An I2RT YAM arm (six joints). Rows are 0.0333 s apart.
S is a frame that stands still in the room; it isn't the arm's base.
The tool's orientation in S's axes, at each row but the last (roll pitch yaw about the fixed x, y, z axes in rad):
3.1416 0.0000 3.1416
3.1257 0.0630 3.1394
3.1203 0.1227 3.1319
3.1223 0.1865 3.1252
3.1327 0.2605 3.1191
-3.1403 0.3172 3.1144
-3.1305 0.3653 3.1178
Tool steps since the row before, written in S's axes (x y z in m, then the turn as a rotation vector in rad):
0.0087 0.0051 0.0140 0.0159 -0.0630 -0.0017
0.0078 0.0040 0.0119 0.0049 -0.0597 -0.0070
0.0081 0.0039 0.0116 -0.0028 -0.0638 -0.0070
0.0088 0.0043 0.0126 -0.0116 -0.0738 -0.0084
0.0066 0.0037 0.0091 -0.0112 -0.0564 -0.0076
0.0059 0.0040 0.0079 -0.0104 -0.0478 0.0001
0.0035 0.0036 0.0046 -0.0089 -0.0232 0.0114
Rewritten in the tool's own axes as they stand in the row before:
-0.0087 0.0051 -0.0140 -0.0159 -0.0630 0.0017
-0.0085 0.0042 -0.0113 -0.0046 -0.0598 0.0064
-0.0094 0.0042 -0.0104 0.0030 -0.0640 0.0053
-0.0109 0.0047 -0.0107 0.0118 -0.0741 0.0049
-0.0086 0.0039 -0.0071 0.0116 -0.0567 0.0043
-0.0080 0.0042 -0.0057 0.0086 -0.0481 -0.0029
-0.0048 0.0036 -0.0031 0.0037 -0.0236 -0.0134

